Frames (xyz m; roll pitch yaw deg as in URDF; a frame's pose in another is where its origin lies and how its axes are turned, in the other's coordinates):
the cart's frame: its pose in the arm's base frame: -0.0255 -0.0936 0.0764 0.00 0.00 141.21
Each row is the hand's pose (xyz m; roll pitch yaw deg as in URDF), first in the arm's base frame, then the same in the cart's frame.
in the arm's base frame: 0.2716 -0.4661 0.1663 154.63 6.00 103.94
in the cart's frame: -0.4649 0.1042 0.0899 154.63 6.00 -37.27
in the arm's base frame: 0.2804 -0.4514 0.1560 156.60 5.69 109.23
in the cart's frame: -0.4626 0.0872 0.0796 156.60 5.69 -31.98
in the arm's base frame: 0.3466 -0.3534 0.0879 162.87 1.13 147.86
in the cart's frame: -0.4528 -0.0306 0.0115 162.87 1.13 6.65
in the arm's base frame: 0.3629 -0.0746 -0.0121 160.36 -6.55 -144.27
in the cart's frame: -0.2908 -0.2581 -0.0885 160.36 -6.55 74.52
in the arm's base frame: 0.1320 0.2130 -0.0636 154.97 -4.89 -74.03
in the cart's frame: 0.0693 -0.3376 -0.1400 154.97 -4.89 144.76
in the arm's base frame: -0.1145 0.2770 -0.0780 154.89 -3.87 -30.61
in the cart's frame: 0.3015 -0.2331 -0.1544 154.89 -3.87 -171.82
